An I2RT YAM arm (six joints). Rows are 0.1 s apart.
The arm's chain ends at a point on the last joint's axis. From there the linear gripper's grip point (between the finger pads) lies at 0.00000 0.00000 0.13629 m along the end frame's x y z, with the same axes.
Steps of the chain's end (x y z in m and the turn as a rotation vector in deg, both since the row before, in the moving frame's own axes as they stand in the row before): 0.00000 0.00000 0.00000 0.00 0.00 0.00; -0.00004 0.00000 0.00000 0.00 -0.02 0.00; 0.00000 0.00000 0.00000 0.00 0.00 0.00; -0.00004 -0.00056 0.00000 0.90 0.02 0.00; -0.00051 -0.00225 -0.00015 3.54 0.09 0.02; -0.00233 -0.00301 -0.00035 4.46 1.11 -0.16; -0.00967 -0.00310 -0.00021 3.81 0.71 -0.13; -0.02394 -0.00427 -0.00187 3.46 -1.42 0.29
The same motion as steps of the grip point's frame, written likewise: 0.00000 0.00000 0.00000 0.00 0.00 0.00; -0.00009 0.00000 0.00000 0.00 -0.02 0.00; 0.00000 0.00000 0.00000 0.00 0.00 0.00; 0.00001 -0.00270 -0.00002 0.90 0.02 0.00; -0.00029 -0.01067 -0.00041 3.54 0.09 0.02; 0.00029 -0.01361 -0.00079 4.46 1.11 -0.16; -0.00799 -0.01216 -0.00052 3.81 0.71 -0.13; -0.02729 -0.01250 -0.00216 3.46 -1.42 0.29
